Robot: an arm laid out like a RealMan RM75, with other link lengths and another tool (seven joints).
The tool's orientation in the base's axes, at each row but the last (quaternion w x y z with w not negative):
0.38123, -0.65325, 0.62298, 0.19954
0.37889, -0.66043, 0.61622, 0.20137
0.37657, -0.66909, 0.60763, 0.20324
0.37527, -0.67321, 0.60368, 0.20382
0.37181, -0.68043, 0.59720, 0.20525
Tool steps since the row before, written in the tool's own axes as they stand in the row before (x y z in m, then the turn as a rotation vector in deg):
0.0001, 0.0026, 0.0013, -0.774, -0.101, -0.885
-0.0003, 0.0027, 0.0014, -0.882, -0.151, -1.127
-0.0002, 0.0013, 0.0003, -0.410, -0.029, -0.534
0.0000, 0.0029, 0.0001, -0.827, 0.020, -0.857
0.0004, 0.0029, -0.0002, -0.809, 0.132, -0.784
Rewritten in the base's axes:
-0.0022, 0.0011, -0.0015, -0.204, -0.155, 1.152
-0.0024, 0.0014, -0.0013, -0.221, -0.267, 1.397
-0.0012, 0.0004, -0.0004, -0.144, -0.131, 0.645
-0.0028, 0.0001, -0.0008, -0.328, -0.098, 1.141
-0.0028, -0.0004, -0.0009, -0.420, -0.056, 1.052

